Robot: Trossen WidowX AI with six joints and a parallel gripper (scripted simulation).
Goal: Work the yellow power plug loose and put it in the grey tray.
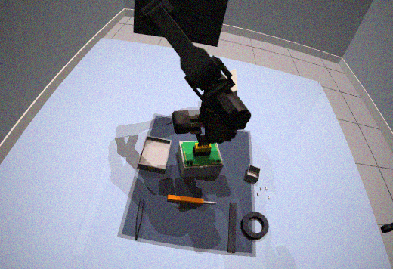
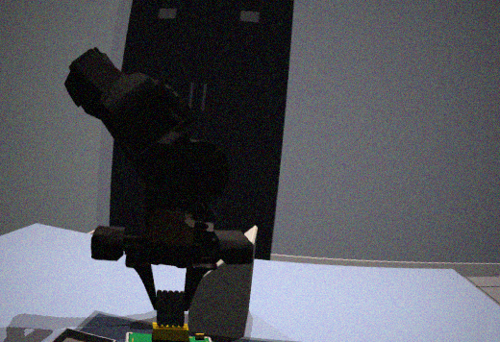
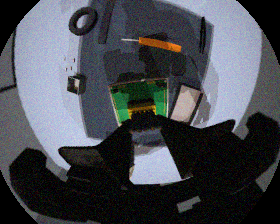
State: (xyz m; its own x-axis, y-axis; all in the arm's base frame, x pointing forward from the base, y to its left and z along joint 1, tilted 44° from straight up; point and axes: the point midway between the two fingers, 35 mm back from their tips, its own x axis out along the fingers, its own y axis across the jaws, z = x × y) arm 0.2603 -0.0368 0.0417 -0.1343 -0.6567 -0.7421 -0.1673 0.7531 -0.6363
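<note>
The yellow power plug lies 3 cm below my gripper tip. Also, from my gripper tip: dark mat 11 cm below, 5 cm ahead, 1 cm to the right; grey tray 14 cm to the right, 11 cm below, 2 cm behind; black bar 21 cm ahead, 11 cm below, 9 cm to the left.
</note>
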